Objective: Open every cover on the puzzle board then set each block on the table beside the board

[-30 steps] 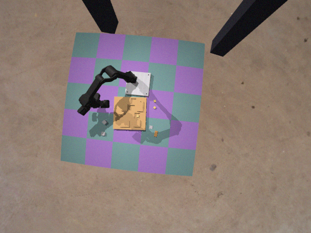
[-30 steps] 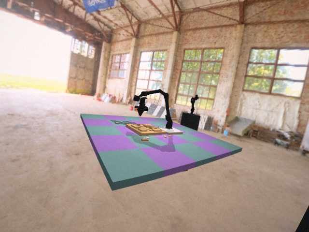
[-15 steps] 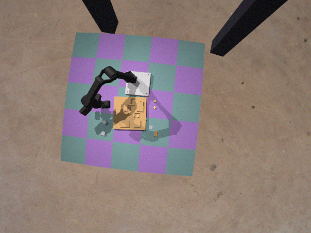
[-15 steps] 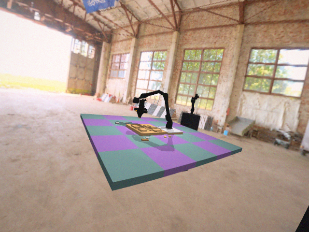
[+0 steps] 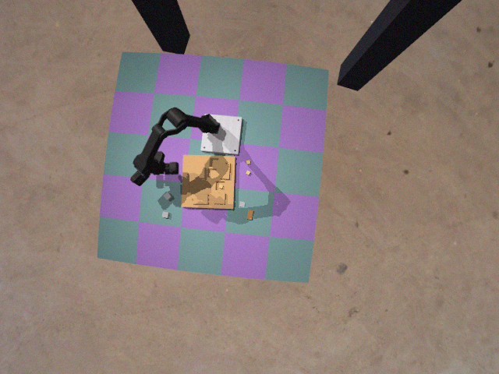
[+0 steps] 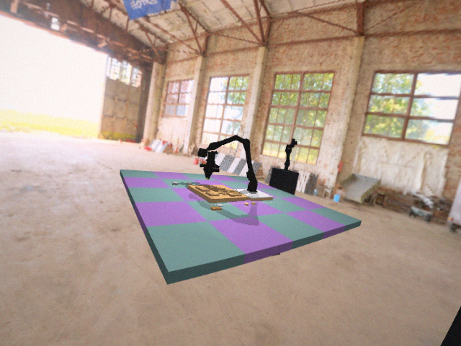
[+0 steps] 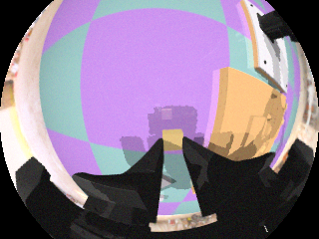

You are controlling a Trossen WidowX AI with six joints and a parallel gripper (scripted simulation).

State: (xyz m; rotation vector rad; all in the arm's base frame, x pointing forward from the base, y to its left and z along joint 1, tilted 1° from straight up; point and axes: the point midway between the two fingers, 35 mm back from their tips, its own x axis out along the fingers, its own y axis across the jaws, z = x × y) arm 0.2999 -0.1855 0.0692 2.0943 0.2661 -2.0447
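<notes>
The orange puzzle board lies 250 mm to the left of my gripper tip, 30 mm below it and 10 mm ahead of it. From my gripper tip the other things lie so: orange block: 510 mm to the left, 130 mm ahead, 50 mm below.
</notes>
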